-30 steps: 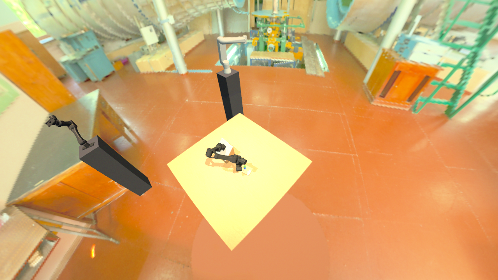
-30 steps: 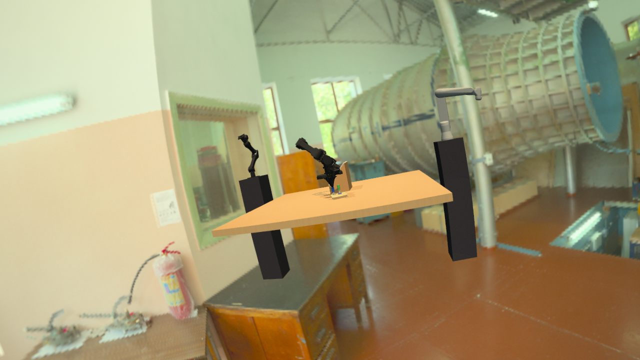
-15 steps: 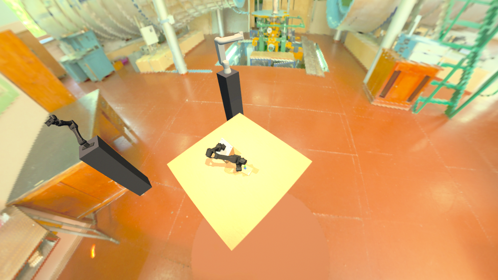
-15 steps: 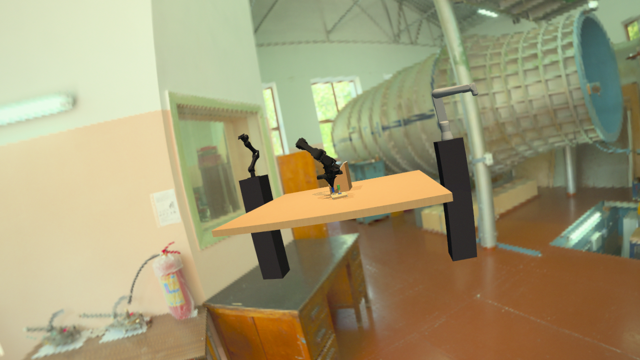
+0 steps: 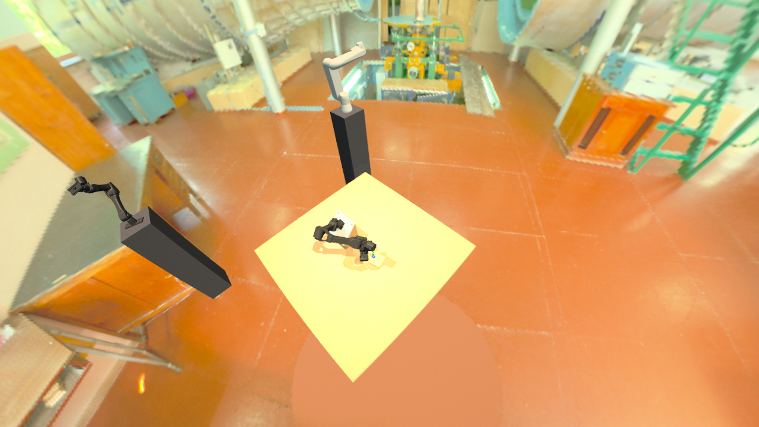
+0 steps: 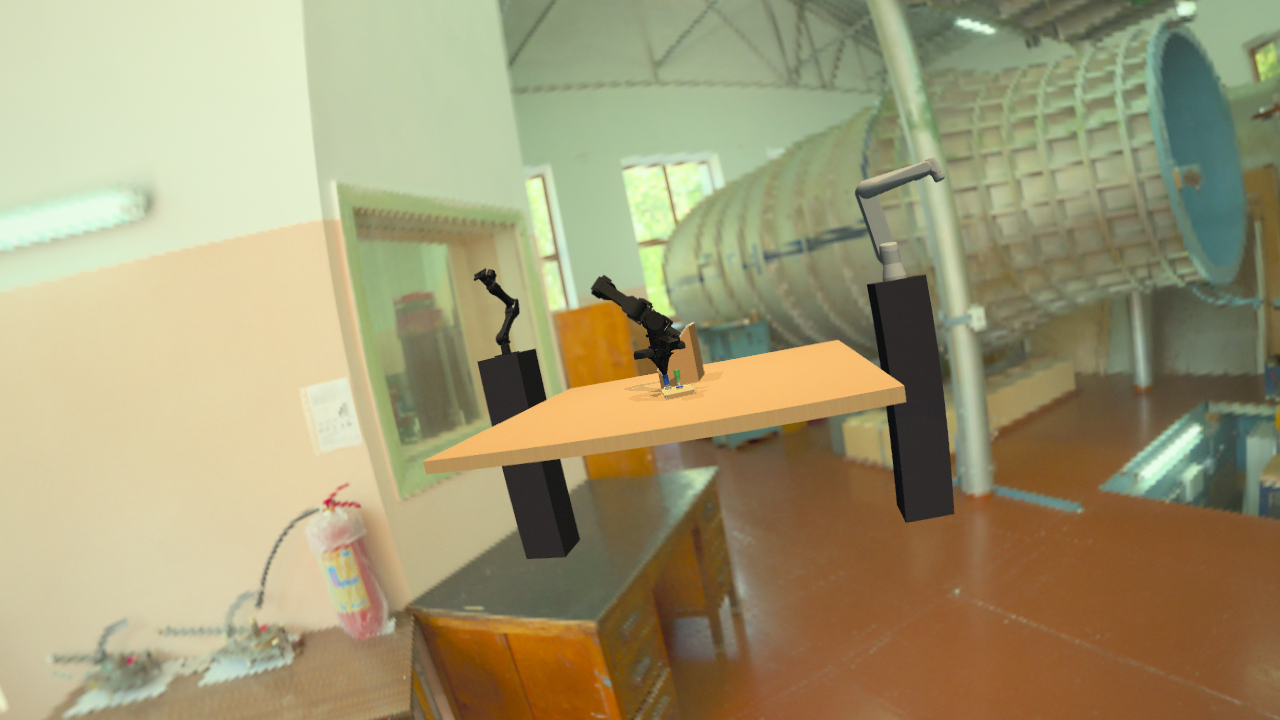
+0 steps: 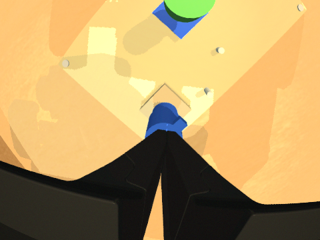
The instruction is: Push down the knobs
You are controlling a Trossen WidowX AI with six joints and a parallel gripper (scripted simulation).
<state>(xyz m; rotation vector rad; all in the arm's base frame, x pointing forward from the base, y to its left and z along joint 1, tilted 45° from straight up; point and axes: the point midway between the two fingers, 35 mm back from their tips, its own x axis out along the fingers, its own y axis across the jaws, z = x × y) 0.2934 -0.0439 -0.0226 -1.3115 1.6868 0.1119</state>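
The blue knob is 10 mm below my gripper tip. From my gripper tip the other things lie so: green knob (40 mm ahead, 50 mm to the left).
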